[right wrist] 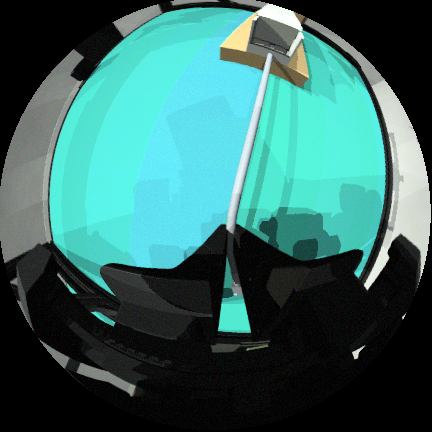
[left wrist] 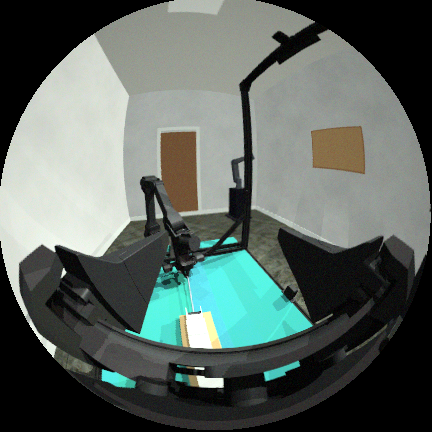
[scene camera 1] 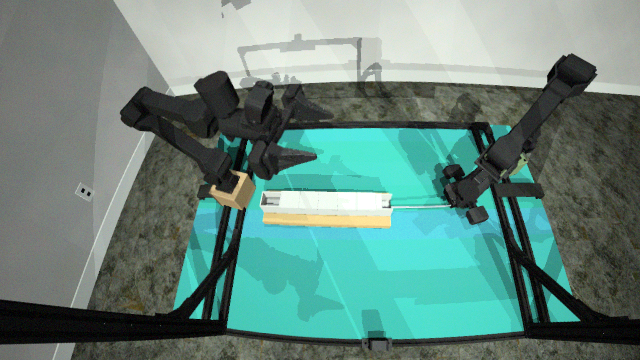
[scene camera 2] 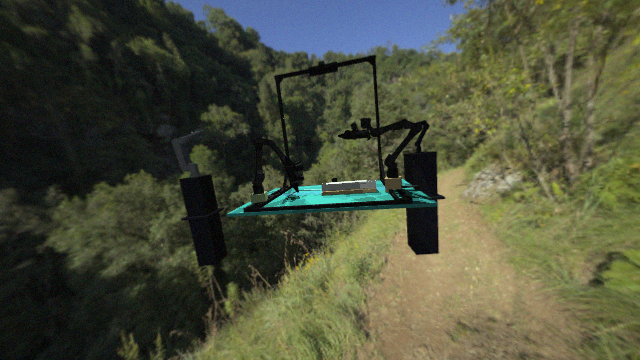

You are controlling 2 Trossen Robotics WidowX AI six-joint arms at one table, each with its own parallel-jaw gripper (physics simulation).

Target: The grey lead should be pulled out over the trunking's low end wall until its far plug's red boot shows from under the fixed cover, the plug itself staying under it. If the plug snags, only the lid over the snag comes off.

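Places are measured from the left arm's base along level axes (x ahead, y left, z up), in millimetres.
Pixels of known places: left gripper, fingertip midpoint: (left wrist: pixel 224 235) (scene camera 1: pixel 325 135) (scene camera 2: pixel 340 136); right gripper, fingertip midpoint: (right wrist: pixel 228 229) (left wrist: pixel 186 277) (scene camera 1: pixel 450 206) (scene camera 2: pixel 298 192); left arm's base at its link origin: (scene camera 1: pixel 227 183) (scene camera 2: pixel 393 177); right arm's base at its link origin: (scene camera 2: pixel 258 193).
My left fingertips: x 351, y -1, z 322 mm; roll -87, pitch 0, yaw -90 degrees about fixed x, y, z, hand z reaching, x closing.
Observation:
For each thing: its middle in the pictures, then the offset to it from my left fingertips. "spot": a spot on its surface instead. Level surfaces: height alone.
- white trunking at the middle of its body: (scene camera 1: pixel 325 205) (left wrist: pixel 205 364) (scene camera 2: pixel 348 187) 39 mm back, 36 mm left, 378 mm down
- grey lead at a spot on its surface: (right wrist: pixel 246 157) spot: 295 mm ahead, 120 mm left, 376 mm down
- teal table at its surface level: 416 mm down
The white trunking (scene camera 1: pixel 325 210) (scene camera 2: pixel 348 186) (right wrist: pixel 256 48) lies on a tan base (scene camera 1: pixel 325 221) (right wrist: pixel 237 49), with several white lids (scene camera 1: pixel 320 200) (left wrist: pixel 199 327) in a row on top. Both end bays are open above. No red boot shows in the bays. The grey lead (scene camera 1: pixel 420 206) (left wrist: pixel 190 294) (right wrist: pixel 246 157) runs out over the end wall at the right of scene camera 1, almost straight, to my right gripper (scene camera 1: pixel 455 204) (scene camera 2: pixel 297 189) (right wrist: pixel 228 229). Its fingers are shut on the lead; its near end hangs behind them. My left gripper (scene camera 1: pixel 324 136) (scene camera 2: pixel 340 135) (left wrist: pixel 224 235) is open and empty, high above the table.
The teal table (scene camera 1: pixel 375 300) carries a light-blue strip (scene camera 1: pixel 420 225). Black frame rails (scene camera 1: pixel 235 235) (scene camera 1: pixel 507 235) run along both sides. The left arm's tan mount (scene camera 1: pixel 240 192) stands near the trunking's left end. A small dark block (scene camera 1: pixel 377 342) sits at the table's lower edge.

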